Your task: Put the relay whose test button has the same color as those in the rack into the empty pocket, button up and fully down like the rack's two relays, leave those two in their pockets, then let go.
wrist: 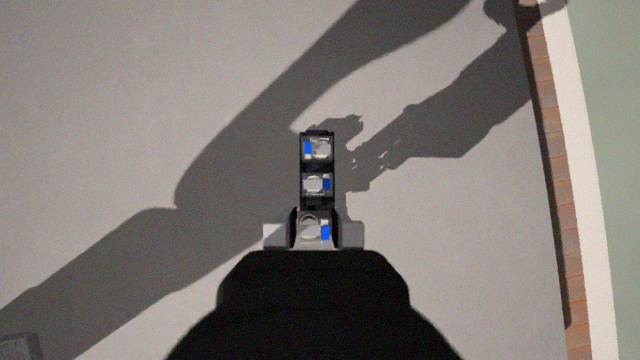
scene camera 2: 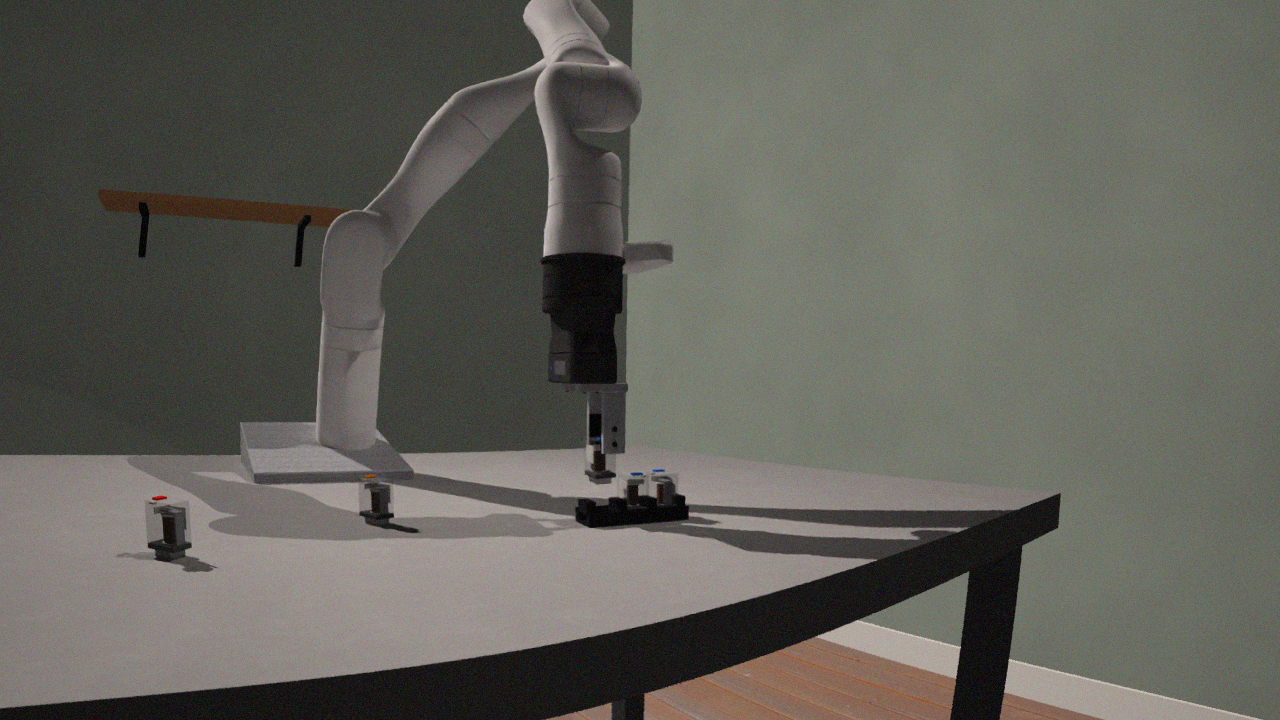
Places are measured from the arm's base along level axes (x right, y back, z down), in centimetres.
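Pixels of known places: gripper, fingertip midpoint: [wrist: 313, 220] [scene camera 2: 605, 451]; arm's base, link origin: [scene camera 2: 345, 439].
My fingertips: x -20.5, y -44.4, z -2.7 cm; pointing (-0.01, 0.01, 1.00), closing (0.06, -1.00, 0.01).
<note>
Ahead of a thing's pixels: the offset from my fingertips to its middle. Level surfaces: height alone.
My gripper [scene camera 2: 602, 447] [wrist: 313, 220] is shut on a clear relay with a blue test button @(dx +0.6, dy +0.1, dz +0.8 cm) [scene camera 2: 598, 465] [wrist: 310, 231]. The relay is upright, button up, its base a little above the left end of the black rack @(dx -2.8, dy -0.4, dz +5.8 cm) [scene camera 2: 637, 515] [wrist: 317, 167] in the scene view. Two blue-button relays sit upright in the rack: the middle one @(dx -2.8, dy -0.4, dz +4.3 cm) [scene camera 2: 634, 491] [wrist: 313, 184] and the end one @(dx -6.0, dy -0.6, dz +4.3 cm) [scene camera 2: 663, 489] [wrist: 320, 149]. In the wrist view the held relay is in line with the rack's row and hides its near end, so the empty pocket's inside does not show.
A relay with an orange button @(dx +21.5, dy +4.6, dz +4.7 cm) [scene camera 2: 376, 501] and a relay with a red button @(dx +39.7, dy -6.6, dz +4.7 cm) [scene camera 2: 168, 528] stand upright on the table @(dz +6.9 cm) [scene camera 2: 375, 608] to the left of the rack in the scene view. The arm's base plate [scene camera 2: 295, 463] is at the back left.
</note>
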